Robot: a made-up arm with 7 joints.
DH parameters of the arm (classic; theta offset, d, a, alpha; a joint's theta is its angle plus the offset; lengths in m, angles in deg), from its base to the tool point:
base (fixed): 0 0.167 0 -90
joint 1: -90 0.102 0.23 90
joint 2: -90 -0.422 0.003 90
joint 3: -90 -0.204 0.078 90
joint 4: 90 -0.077 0.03 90
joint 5: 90 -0.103 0.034 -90
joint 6: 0 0.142 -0.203 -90
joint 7: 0 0.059 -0.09 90
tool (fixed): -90 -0.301 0 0
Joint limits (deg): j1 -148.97..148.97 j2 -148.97..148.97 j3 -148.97..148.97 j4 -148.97..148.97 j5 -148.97..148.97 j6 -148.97..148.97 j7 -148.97..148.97
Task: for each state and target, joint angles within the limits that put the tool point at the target. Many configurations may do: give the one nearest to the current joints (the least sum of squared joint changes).
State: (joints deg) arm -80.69 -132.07 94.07 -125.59 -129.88 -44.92 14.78
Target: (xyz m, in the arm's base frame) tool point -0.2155 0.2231 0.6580
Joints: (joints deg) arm -69.92 -136.33 94.86 -113.16 -131.17 -30.38 8.35
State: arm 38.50 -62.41 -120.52 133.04 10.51 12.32 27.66
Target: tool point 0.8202 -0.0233 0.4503
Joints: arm 8.83 -61.25 -128.65 120.67 6.29 45.40 15.56
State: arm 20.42 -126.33 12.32 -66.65 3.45 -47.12 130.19
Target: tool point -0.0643 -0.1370 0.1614
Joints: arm 18.55 -119.06 12.06 -37.30 -4.83 -39.30 144.74
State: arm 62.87 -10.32 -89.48 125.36 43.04 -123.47 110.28
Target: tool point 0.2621 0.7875 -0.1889
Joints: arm 76.02 12.42 -93.53 140.62 42.51 -132.05 112.46
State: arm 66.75 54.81 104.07 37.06 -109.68 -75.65 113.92
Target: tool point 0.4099 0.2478 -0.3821
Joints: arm 37.52 64.28 96.52 9.71 -124.55 -92.07 126.37
